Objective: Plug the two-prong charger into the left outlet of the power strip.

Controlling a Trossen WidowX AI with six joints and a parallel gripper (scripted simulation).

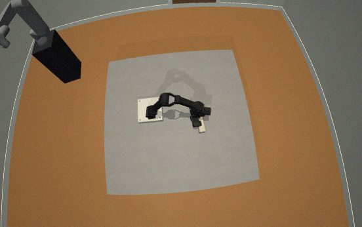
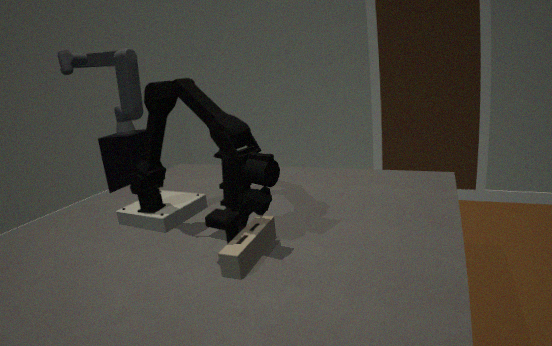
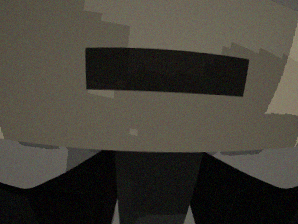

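Now: the two-prong charger 2 cm ahead of my gripper tip and 1 cm above it.
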